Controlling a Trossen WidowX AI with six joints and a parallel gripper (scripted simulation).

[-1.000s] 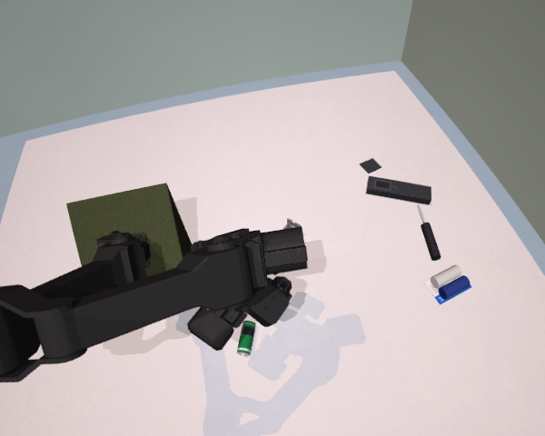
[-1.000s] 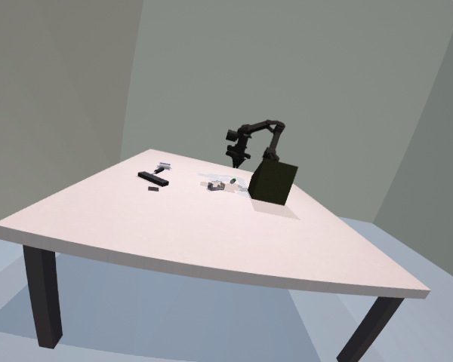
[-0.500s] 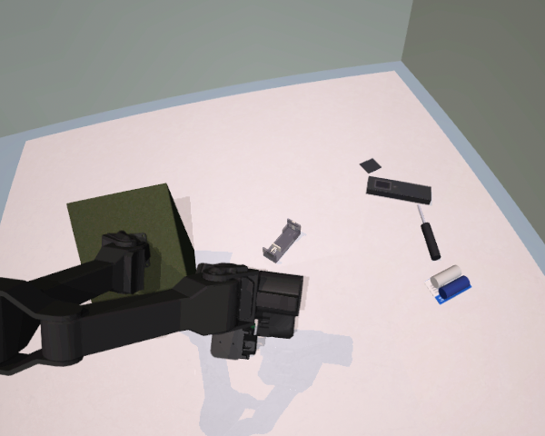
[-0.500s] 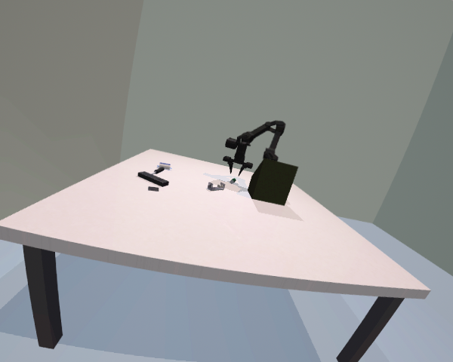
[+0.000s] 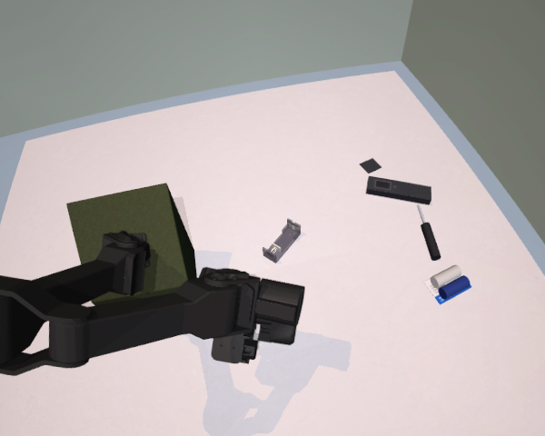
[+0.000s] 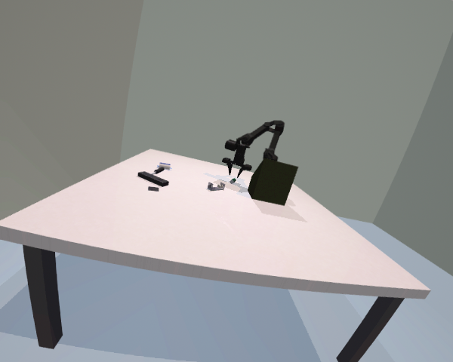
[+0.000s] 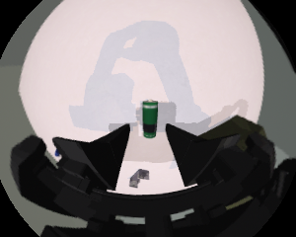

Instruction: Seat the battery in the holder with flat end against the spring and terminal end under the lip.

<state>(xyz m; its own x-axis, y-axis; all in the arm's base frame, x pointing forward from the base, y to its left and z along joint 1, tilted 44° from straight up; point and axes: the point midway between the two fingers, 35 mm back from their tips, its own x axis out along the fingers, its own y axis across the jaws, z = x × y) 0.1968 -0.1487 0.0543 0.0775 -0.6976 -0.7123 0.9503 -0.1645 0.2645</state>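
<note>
My gripper tip is 30 mm above the green battery. Round my gripper tip: black remote: 410 mm ahead, 320 mm to the left, 30 mm below; then screwdriver: 430 mm ahead, 190 mm to the left, 30 mm below; then blister card: 430 mm ahead, 50 mm to the left, 30 mm below.
</note>
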